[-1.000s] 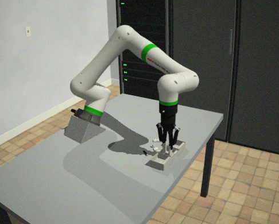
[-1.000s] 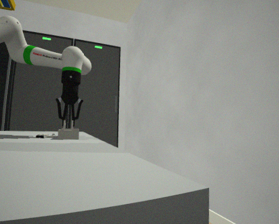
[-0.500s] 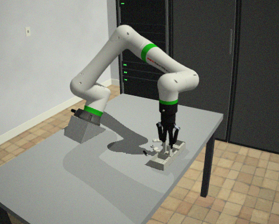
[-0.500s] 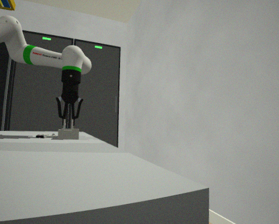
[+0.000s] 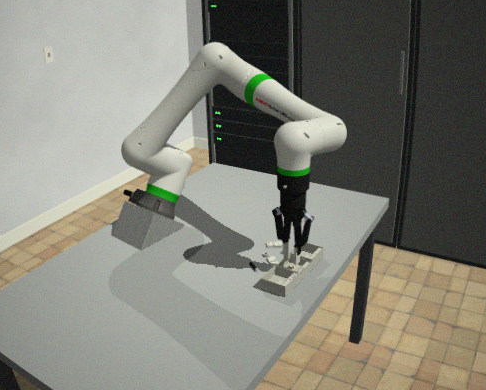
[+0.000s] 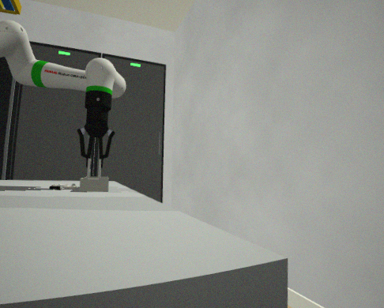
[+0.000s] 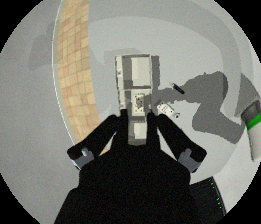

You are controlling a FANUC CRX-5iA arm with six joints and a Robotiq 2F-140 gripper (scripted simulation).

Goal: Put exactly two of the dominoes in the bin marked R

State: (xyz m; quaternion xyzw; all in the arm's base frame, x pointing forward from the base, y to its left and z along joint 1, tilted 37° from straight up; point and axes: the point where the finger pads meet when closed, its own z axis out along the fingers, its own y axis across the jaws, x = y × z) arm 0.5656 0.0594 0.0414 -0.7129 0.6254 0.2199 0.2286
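Now: hand 1 cm short of the pale two-compartment bin block and 5 cm above it. The rest, counted from my hand: small dark object: 11 cm behind, 5 cm to the right, 7 cm below; then cream domino: 6 cm below.
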